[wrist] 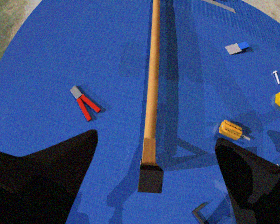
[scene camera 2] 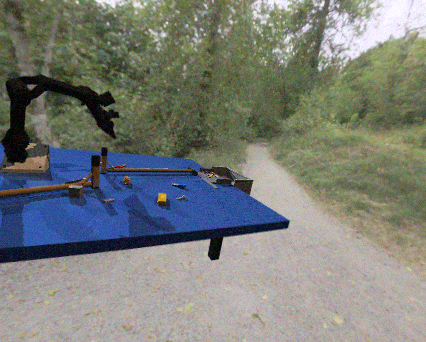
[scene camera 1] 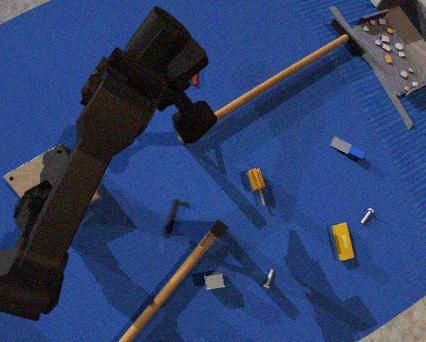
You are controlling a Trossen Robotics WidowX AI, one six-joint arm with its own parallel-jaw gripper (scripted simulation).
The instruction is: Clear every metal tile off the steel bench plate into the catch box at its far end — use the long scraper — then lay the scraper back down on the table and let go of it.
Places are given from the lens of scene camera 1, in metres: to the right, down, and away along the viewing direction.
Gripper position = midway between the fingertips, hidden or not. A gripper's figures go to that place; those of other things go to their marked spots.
gripper (scene camera 1: 195, 93): -0.03, -0.14, 0.53
long scraper (scene camera 1: 345, 36): 0.39, -0.40, 0.76
